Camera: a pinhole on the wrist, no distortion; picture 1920 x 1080 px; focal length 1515.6 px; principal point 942.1 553.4 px. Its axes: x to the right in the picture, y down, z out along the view. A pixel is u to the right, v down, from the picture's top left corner.
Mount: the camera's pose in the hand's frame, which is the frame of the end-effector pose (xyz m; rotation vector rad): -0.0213 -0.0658 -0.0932 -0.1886 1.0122 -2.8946
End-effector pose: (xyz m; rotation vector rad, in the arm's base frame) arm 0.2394 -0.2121 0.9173 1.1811 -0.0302 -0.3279
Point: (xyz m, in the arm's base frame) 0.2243 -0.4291 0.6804
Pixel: 666.2 820.1
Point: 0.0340 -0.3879 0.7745
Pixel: 1743.3 465.8
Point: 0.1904 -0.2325 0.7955
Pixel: 1186.2 605.5
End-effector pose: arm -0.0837 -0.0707 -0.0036 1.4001 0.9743 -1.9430
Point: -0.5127 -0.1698 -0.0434
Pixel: 507.2 252.0
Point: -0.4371 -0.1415 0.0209
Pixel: 725.9 236.8
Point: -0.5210 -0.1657 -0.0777
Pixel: 392.9 268.4
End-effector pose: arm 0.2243 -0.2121 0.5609 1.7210 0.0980 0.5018
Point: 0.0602 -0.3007 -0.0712
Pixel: outside the picture
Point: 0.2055 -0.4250 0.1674
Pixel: 1837.5 518.4
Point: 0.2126 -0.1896 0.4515
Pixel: 1350.4 214.2
